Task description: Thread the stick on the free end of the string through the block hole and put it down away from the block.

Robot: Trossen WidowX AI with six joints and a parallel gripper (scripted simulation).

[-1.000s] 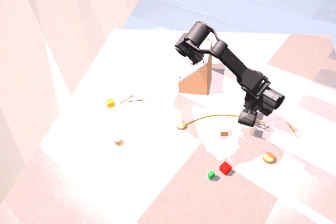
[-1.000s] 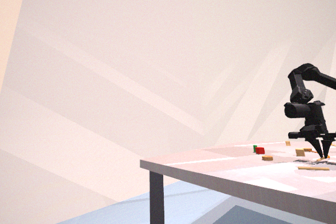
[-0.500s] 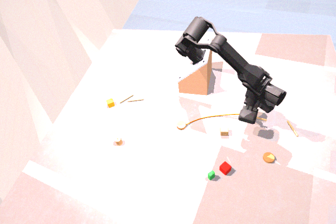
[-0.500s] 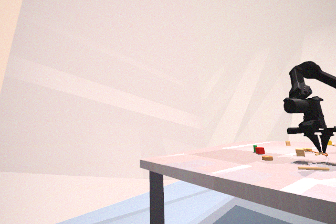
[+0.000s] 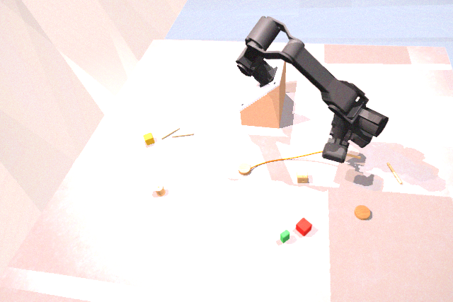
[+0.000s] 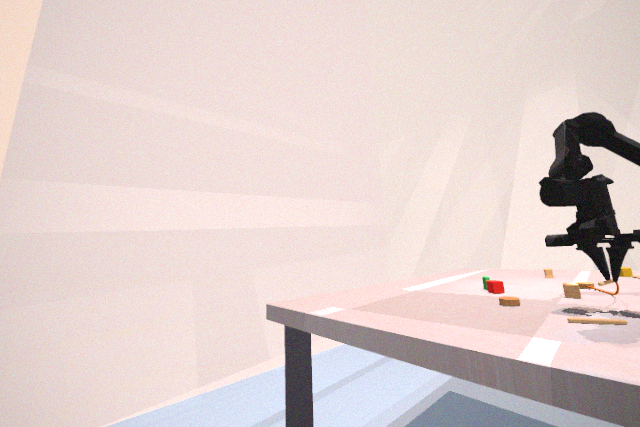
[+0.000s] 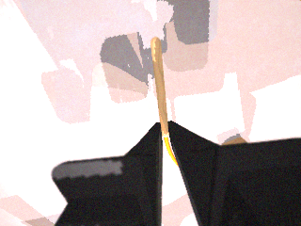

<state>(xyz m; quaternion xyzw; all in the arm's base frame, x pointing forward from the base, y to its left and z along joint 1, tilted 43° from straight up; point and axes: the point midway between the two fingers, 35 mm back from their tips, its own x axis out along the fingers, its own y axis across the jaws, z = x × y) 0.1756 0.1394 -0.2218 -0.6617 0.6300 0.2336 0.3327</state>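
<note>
Right now the wooden block is 9 cm to the right of my gripper tip, 9 cm ahead of it and 3 cm below it. Round my gripper tip: stick: 16 cm to the left, 5 cm below, 1 cm behind; round disc: 16 cm ahead, 9 cm to the left, 4 cm below; red cube: 25 cm ahead, 5 cm to the right, 3 cm below.
</note>
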